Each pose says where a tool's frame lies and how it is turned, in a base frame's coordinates. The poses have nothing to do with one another.
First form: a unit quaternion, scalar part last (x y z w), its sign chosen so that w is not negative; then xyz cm.
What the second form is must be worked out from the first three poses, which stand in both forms.
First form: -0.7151, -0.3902, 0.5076, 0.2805, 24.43, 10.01, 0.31
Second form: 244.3, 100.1, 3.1, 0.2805, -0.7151, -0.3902, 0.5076
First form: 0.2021, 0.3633, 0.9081, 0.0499, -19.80, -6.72, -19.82
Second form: -198.0, -67.2, -198.2, 0.0499, 0.2021, 0.3633, 0.9081
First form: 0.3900, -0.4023, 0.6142, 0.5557, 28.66, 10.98, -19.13
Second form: 286.6, 109.8, -191.3, 0.5557, 0.3900, -0.4023, 0.6142
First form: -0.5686, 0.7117, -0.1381, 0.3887, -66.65, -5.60, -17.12
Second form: -666.5, -56.0, -171.2, 0.3887, -0.5686, 0.7117, -0.1381
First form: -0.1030, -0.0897, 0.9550, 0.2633, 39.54, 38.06, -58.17
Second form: 395.4, 380.6, -581.7, 0.2633, -0.1030, -0.0897, 0.9550
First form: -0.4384, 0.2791, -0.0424, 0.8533, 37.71, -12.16, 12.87
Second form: 377.1, -121.6, 128.7, 0.8533, -0.4384, 0.2791, -0.0424
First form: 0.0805, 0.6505, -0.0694, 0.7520, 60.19, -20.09, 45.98
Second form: 601.9, -200.9, 459.8, 0.7520, 0.0805, 0.6505, -0.0694
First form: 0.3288, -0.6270, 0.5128, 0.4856, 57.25, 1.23, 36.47
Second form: 572.5, 12.3, 364.7, 0.4856, 0.3288, -0.6270, 0.5128
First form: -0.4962, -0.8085, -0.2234, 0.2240, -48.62, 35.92, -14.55
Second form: -486.2, 359.2, -145.5, 0.2240, -0.4962, -0.8085, -0.2234
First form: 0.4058, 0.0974, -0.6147, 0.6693, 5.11, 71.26, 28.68
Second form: 51.1, 712.6, 286.8, 0.6693, 0.4058, 0.0974, -0.6147
